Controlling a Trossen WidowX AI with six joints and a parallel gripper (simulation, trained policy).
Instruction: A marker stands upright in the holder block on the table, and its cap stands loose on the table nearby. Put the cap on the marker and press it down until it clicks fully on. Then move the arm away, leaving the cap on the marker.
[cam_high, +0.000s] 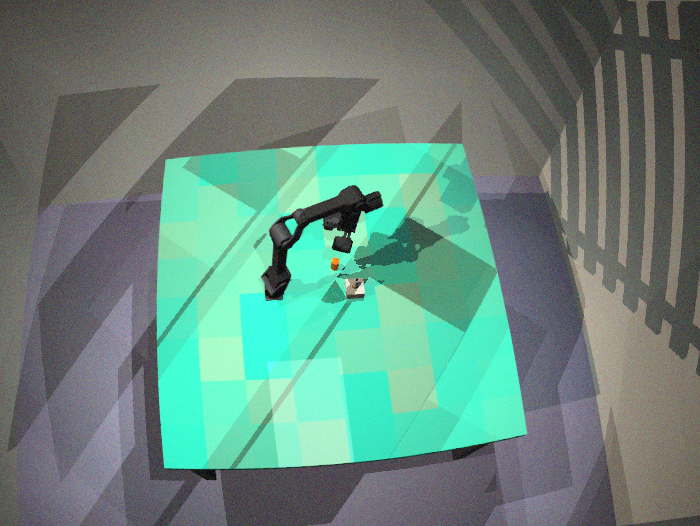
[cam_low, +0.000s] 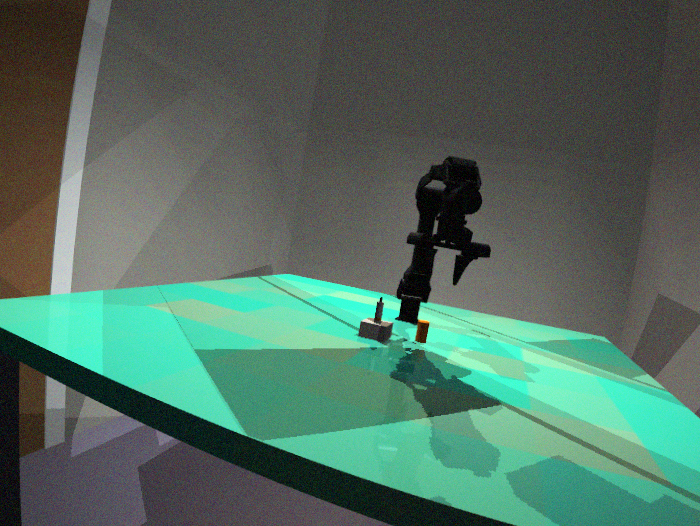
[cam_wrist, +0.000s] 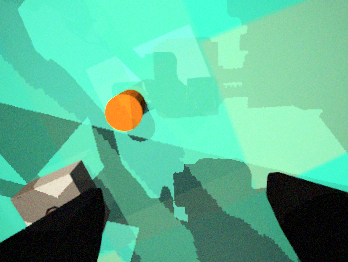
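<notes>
Right now my gripper tip is 13 cm above the orange-brown cap, 3 cm to the left of it and 3 cm past it. Also, from my gripper tip: white holder block: 13 cm below, 12 cm to the right, 3 cm ahead.
</notes>
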